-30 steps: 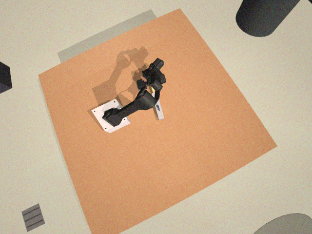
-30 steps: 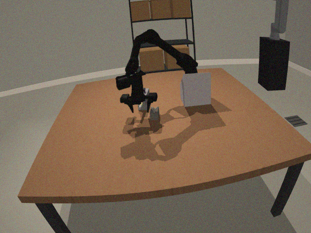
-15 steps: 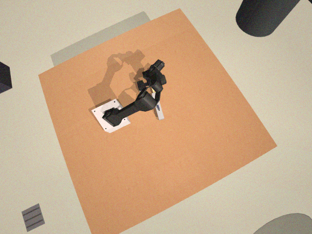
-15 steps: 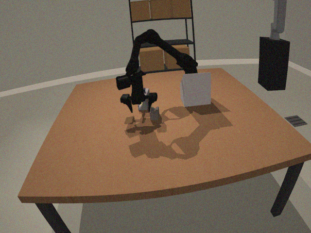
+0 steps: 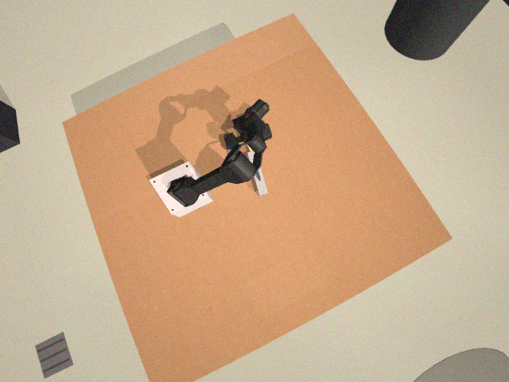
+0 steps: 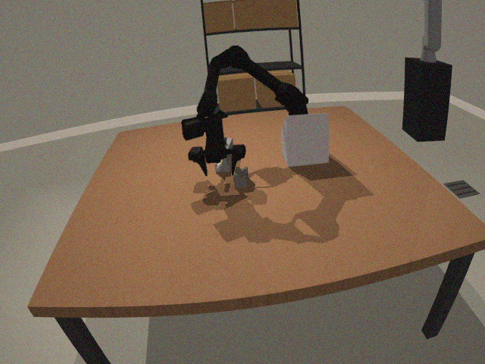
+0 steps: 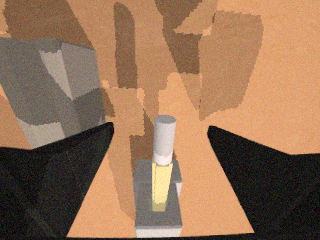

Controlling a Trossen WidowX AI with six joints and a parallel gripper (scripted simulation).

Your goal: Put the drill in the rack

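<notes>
Now: gripper tip 4 cm to the left of the drill, 3 cm below it and 1 cm past it. From my gripper tip the other things lie so: light grey fixture block (14 cm to the right, 2 cm behind, 2 cm above); blue key (16 cm to the right, 4 cm above, 2 cm behind); grey v-notched rack (7 cm behind, 4 cm to the left).
</notes>
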